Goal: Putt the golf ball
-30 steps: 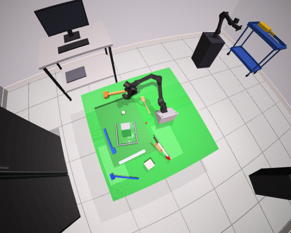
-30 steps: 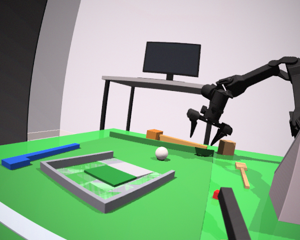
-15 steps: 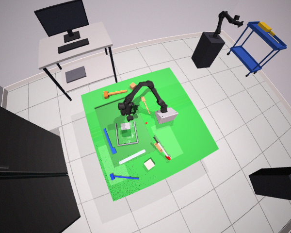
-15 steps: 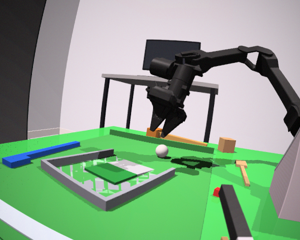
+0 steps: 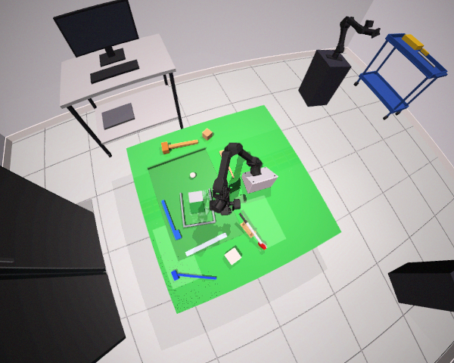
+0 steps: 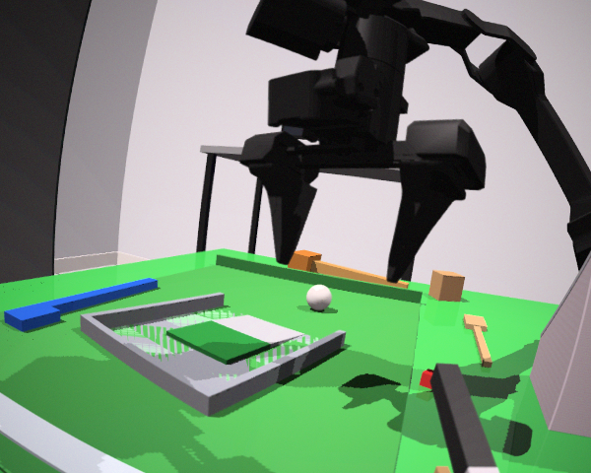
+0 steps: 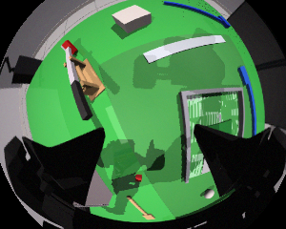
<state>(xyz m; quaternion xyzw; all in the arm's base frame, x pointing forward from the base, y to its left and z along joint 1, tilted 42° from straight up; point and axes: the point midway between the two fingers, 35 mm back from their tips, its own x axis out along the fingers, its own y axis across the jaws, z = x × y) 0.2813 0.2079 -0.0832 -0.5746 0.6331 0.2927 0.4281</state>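
The putter lies 15 cm behind my gripper tip, 16 cm to the left of it and 8 cm below it. From my gripper tip the other things lie so: red cube 7 cm behind, 16 cm to the right, 13 cm below; then grey frame 17 cm ahead, 8 cm to the right, 13 cm below; then white bar 17 cm ahead, 16 cm to the left, 13 cm below.
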